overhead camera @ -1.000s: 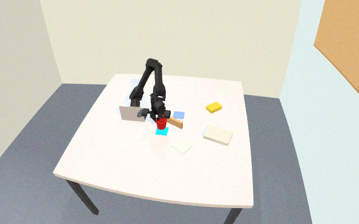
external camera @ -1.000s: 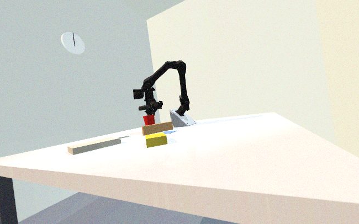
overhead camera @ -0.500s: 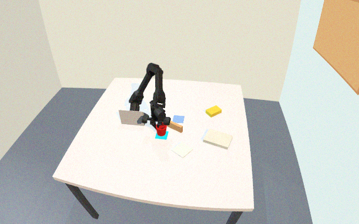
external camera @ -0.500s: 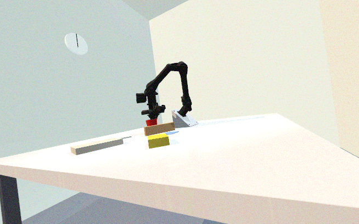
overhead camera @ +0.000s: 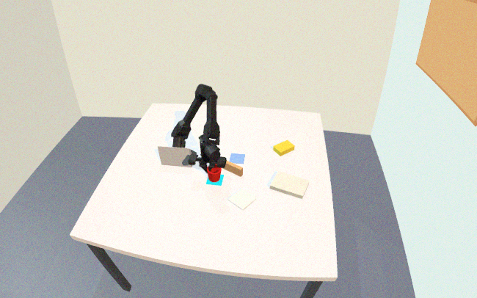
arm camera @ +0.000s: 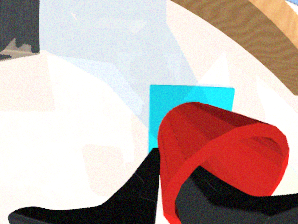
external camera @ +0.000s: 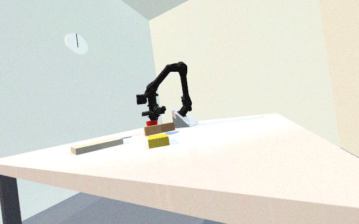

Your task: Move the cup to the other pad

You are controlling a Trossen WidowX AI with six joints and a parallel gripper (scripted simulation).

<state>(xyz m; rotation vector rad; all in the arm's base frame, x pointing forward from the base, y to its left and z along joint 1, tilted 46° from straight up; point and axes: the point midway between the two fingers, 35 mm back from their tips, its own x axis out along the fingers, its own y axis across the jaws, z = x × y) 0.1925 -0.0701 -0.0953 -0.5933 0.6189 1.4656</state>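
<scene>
My gripper tip is now 90 mm to the right of the wooden block, 80 mm short of it and 30 mm above it. Also, from my gripper tip: red cup: 30 mm ahead; then white tile: 190 mm ahead, 130 mm to the right, 40 mm below; then light blue pad: 180 mm to the left, 130 mm ahead, 50 mm below.
</scene>
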